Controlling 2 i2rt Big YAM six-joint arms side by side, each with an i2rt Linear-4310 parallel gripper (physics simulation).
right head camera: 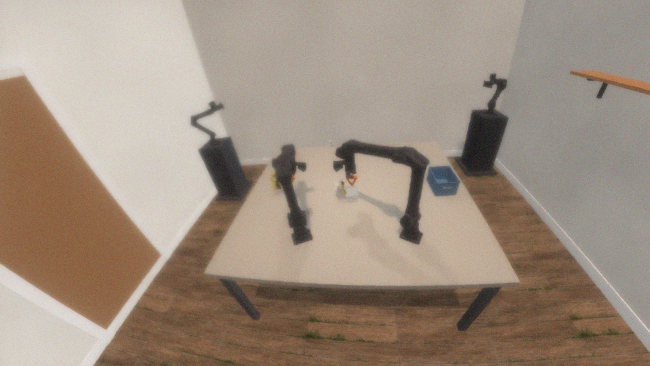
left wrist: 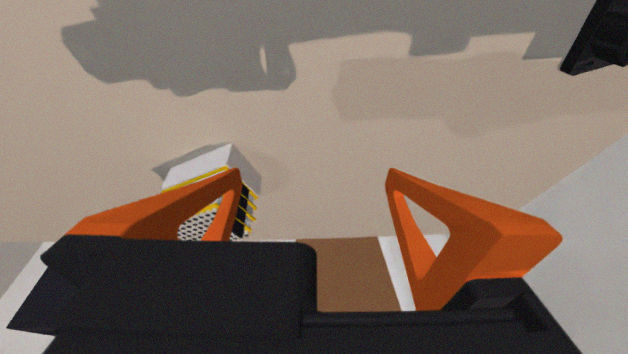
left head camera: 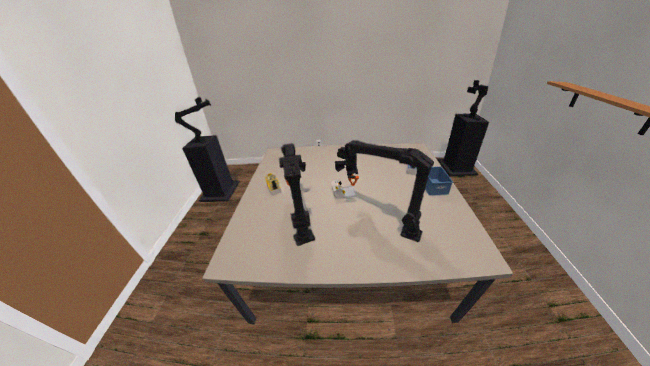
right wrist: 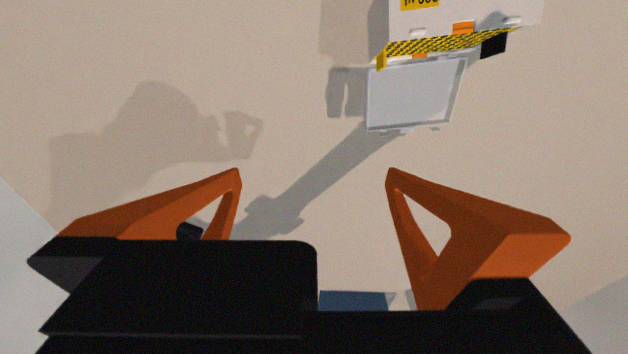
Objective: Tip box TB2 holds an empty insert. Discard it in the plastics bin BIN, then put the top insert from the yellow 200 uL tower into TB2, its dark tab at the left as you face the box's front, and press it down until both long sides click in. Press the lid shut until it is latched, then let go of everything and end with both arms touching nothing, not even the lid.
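Where they show: left gripper, fingertip midpoint: [left wrist: 313, 176]; right gripper, fingertip midpoint: [right head camera: 351, 181] [left head camera: 351, 181] [right wrist: 313, 175]; left arm's base, link origin: [right head camera: 302, 237] [left wrist: 618, 14] [left head camera: 304, 238]; right arm's base, link origin: [right head camera: 411, 236] [left head camera: 411, 234] [right wrist: 180, 235].
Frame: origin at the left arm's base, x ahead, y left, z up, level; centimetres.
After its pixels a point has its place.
White tip box TB2 [left head camera: 336, 186] @(x 27.4, y -35.5, z 8.9 cm) [right wrist: 465, 11] @(x 29.0, y -37.1, z 9.3 cm) stands mid-table with its lid [left head camera: 349, 192] @(x 26.4, y -45.7, z 0.2 cm) [right wrist: 415, 95] @(x 27.8, y -46.0, z 0.2 cm) open. A yellow perforated insert [right wrist: 440, 44] @(x 28.9, y -39.6, z 5.4 cm) lies at its top, dark tab [right wrist: 494, 45] @(x 33.5, y -41.4, z 6.2 cm) at the right in the right wrist view; whether it is clicked in cannot be told. The yellow tower [left head camera: 272, 182] @(x 51.2, y 6.2, z 11.7 cm) [right head camera: 276, 182] @(x 51.2, y 5.8, z 11.5 cm) [left wrist: 200, 167] stands at the left of the table, partly behind a finger in the left wrist view. My left gripper [left wrist: 313, 176] @(x 39.1, y -4.3, z 16.2 cm) is open and empty near the tower. My right gripper [left head camera: 353, 180] @(x 14.7, y -41.1, z 19.6 cm) [right head camera: 351, 180] @(x 14.7, y -41.1, z 19.6 cm) [right wrist: 313, 175] @(x 14.7, y -41.1, z 19.6 cm) is open and empty, above and beside the lid, apart from it.
The blue bin BIN [left head camera: 438, 190] @(x -7.6, y -102.2, z 4.6 cm) [right head camera: 446, 190] @(x -8.1, y -103.3, z 4.9 cm) [right wrist: 352, 301] @(x 4.0, y -100.4, z 2.9 cm) stands at the table's right edge; its inside is too small to read. A pale bottle [left head camera: 411, 170] @(x 23.1, y -102.9, z 4.4 cm) stands behind my right arm. A black arm part [left wrist: 602, 42] @(x 4.0, y 1.3, z 2.8 cm) shows at the upper right of the left wrist view.
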